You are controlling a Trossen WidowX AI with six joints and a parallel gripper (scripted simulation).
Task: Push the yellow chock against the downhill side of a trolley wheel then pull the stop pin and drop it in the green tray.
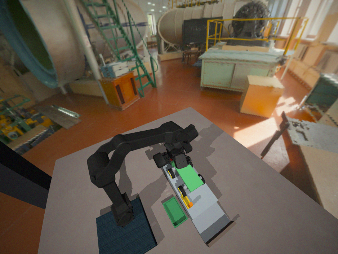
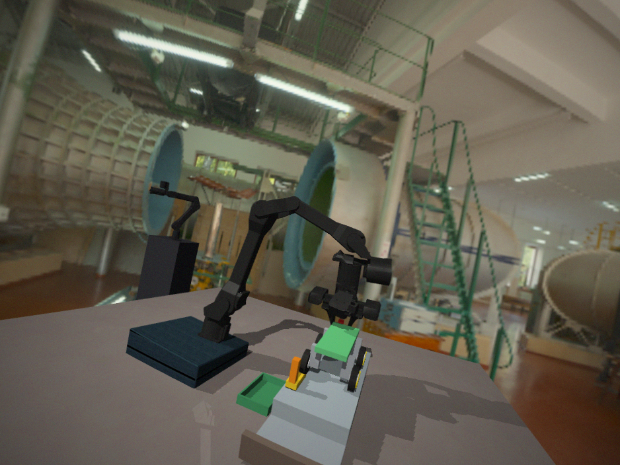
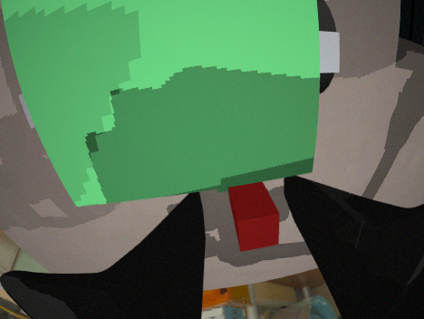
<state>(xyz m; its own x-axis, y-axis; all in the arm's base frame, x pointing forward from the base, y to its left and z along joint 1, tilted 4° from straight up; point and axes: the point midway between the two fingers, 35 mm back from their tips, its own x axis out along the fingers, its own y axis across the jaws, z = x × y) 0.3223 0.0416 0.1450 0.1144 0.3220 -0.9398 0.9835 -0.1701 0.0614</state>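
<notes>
My gripper tip is now 190 mm to the left of the yellow chock, 70 mm past it and 60 mm above it. Round my gripper tip: grey ramp: 110 mm to the right, 90 mm below; then red-headed stop pin: 10 mm below; then trolley: 110 mm to the right, 30 mm below.
</notes>
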